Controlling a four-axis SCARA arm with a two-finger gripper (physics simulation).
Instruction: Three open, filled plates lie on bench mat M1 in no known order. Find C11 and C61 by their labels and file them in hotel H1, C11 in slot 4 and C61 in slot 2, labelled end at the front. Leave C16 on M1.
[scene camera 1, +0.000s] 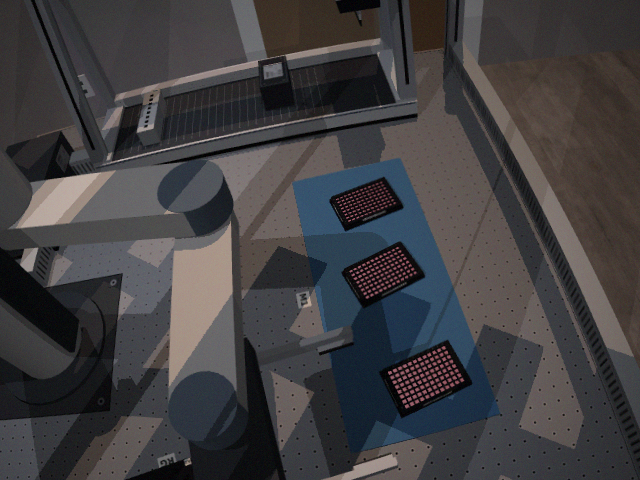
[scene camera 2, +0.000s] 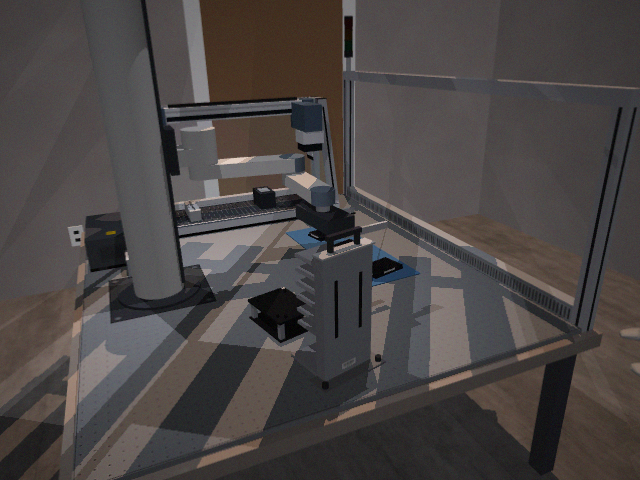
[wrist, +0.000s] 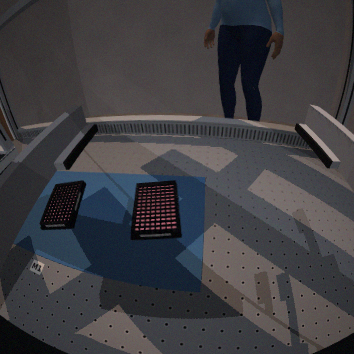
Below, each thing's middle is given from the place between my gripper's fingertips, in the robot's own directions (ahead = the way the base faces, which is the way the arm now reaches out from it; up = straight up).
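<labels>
Blue mat M1 (scene camera 1: 427, 312): 60 mm ahead of my hand, 230 mm below, 280 mm to the left.
</labels>
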